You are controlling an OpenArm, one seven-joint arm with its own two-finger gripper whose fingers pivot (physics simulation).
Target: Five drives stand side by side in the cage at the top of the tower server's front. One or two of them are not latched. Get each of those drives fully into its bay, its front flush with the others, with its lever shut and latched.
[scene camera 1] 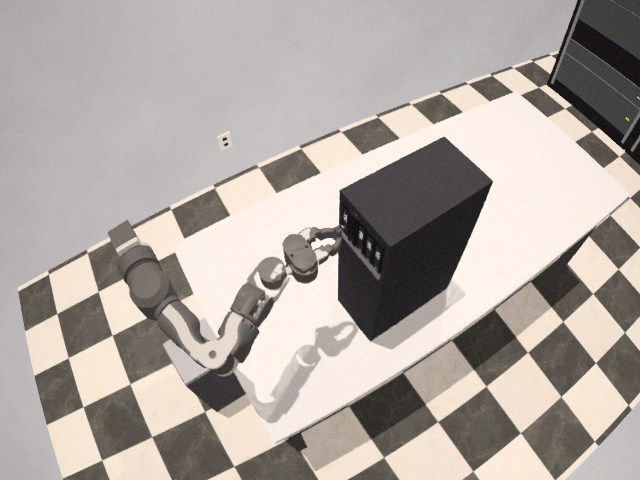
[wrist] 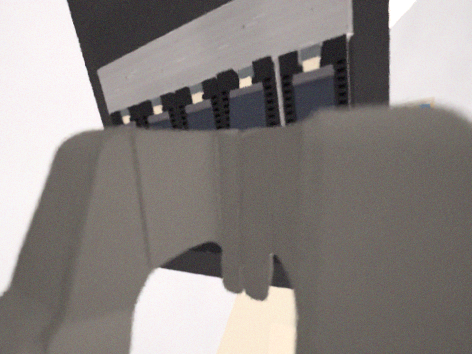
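Note:
The tower server stands upright on the table. Dark drives stand side by side in the cage at its top front, above a grey strip. The wrist view shows parts of five drives, including the rightmost drive and its neighbour, with a thin light divider between them. Their other ends are hidden behind the fingers. Which lever is unlatched cannot be told. My gripper is shut with nothing between its fingers. Its tips are at the cage's front, near its left end in the scene view; contact is unclear.
The white table carries the server. The arm reaches in from the left, rising from a box-shaped base at the table's end. A dark rack cabinet stands beyond the table at the upper right. A wall is behind the table.

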